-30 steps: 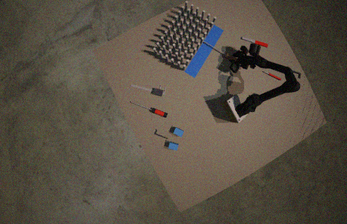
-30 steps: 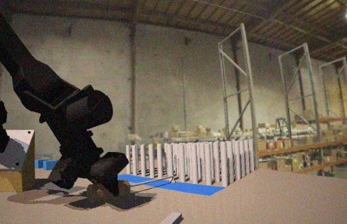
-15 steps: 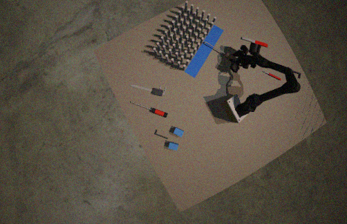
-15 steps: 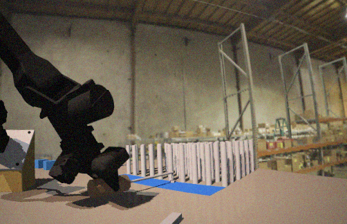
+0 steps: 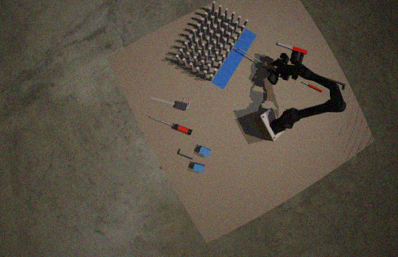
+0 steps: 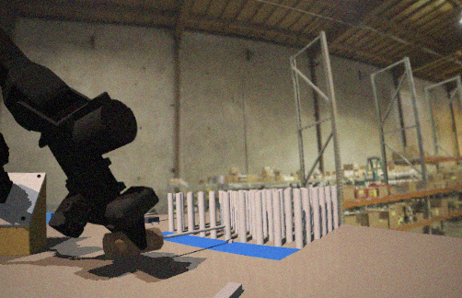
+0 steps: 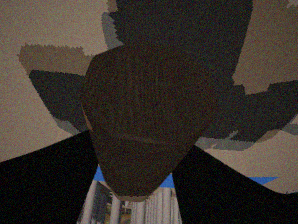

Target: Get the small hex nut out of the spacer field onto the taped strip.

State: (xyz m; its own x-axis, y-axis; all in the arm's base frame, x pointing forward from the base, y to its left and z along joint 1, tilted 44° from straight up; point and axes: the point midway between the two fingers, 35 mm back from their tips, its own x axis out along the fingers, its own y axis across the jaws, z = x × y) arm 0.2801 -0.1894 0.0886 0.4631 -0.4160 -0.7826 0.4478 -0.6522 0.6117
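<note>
My gripper tip is now 90 mm short of the wooden-handled tool and 40 mm to the right of it. The rest, counted from my gripper tip: blue taped strip (160 mm ahead, 130 mm to the left, 30 mm below).
</note>
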